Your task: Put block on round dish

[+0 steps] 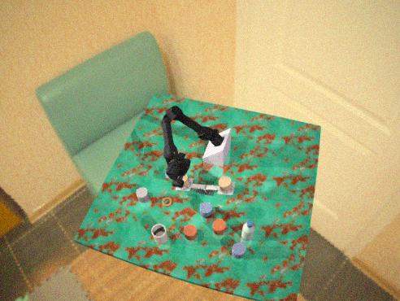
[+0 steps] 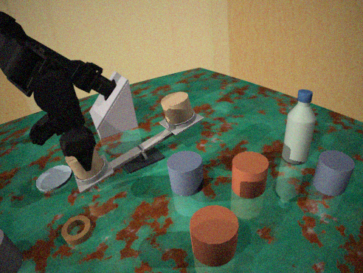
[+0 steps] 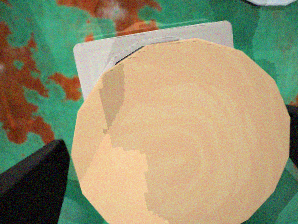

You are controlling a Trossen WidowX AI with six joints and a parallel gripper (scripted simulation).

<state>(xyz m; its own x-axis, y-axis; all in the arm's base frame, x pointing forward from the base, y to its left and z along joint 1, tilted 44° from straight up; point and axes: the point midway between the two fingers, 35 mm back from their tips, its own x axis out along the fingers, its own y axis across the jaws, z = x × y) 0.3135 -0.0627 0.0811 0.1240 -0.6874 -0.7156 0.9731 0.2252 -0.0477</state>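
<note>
Right now my gripper tip is 2 cm above the pale green block. From my gripper tip the other things lie so: balance beam 3 cm behind, 13 cm to the left, 3 cm below; then grey cylinder 19 cm ahead, 17 cm to the right, 3 cm below; then round dish 6 cm behind, 11 cm to the right, 6 cm below.
</note>
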